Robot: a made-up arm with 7 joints.
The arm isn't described. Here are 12 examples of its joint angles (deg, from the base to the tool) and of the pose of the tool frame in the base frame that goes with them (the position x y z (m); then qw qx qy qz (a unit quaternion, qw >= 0)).
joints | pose
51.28 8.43 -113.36 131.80 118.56 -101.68 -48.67 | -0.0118 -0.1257 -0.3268 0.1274 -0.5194 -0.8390 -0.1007
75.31 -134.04 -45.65 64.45 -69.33 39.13 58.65 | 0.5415 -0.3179 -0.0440 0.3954 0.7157 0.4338 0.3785
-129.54 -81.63 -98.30 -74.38 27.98 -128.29 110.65 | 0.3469 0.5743 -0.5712 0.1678 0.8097 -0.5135 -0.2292
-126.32 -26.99 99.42 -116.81 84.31 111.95 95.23 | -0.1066 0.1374 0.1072 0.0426 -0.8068 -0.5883 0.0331
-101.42 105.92 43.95 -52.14 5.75 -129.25 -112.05 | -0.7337 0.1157 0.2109 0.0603 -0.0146 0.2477 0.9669
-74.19 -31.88 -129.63 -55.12 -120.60 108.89 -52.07 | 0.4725 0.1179 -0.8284 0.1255 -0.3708 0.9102 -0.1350
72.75 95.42 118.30 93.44 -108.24 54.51 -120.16 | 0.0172 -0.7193 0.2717 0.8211 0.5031 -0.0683 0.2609
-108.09 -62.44 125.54 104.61 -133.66 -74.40 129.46 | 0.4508 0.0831 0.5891 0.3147 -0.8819 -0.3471 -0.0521
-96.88 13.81 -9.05 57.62 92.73 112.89 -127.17 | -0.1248 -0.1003 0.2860 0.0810 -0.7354 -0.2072 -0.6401
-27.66 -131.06 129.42 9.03 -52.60 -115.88 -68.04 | -0.1150 -0.5963 -0.3905 0.5629 -0.6852 0.3669 0.2813
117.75 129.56 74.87 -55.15 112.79 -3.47 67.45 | -0.3202 -0.7731 -0.1040 0.1506 -0.0017 -0.9402 -0.3057
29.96 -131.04 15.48 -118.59 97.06 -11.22 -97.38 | 0.3646 0.1486 -0.2807 0.9670 -0.1950 -0.0569 -0.1538
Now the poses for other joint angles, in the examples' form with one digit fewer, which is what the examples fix.
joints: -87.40 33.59 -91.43 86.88 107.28 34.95 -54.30
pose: 0.062 -0.326 -0.177 0.428 0.130 -0.158 0.880
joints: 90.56 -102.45 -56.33 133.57 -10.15 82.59 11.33
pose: 0.310 -0.483 -0.386 0.110 0.878 0.353 0.304
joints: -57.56 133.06 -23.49 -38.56 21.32 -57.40 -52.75
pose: -0.282 0.096 0.489 0.084 -0.246 0.763 0.592
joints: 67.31 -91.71 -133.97 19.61 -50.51 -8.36 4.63
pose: -0.153 -0.566 0.024 0.152 -0.718 0.431 -0.525
